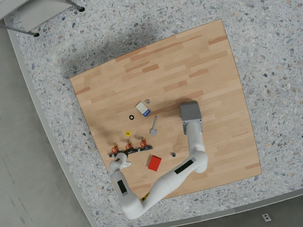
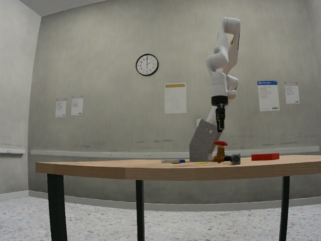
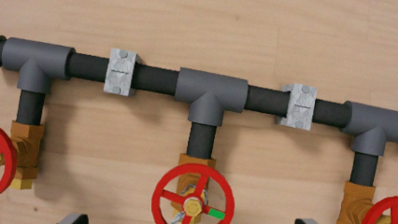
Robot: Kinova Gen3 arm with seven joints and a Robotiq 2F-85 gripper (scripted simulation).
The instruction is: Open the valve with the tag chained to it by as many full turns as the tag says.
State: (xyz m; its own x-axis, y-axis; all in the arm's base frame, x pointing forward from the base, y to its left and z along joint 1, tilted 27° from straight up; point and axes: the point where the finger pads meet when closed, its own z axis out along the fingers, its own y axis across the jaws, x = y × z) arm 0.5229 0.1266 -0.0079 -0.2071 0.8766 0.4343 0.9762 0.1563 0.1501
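My gripper is now 140 mm above the yellow tag, 90 mm to the left of it and 10 mm past it. Also, from my hand: red block: 210 mm to the left, 160 mm behind, 130 mm below; then grey scraper: 230 mm behind, 140 mm below, 100 mm to the right; then blue box: 260 mm to the right, 170 mm behind, 140 mm below.
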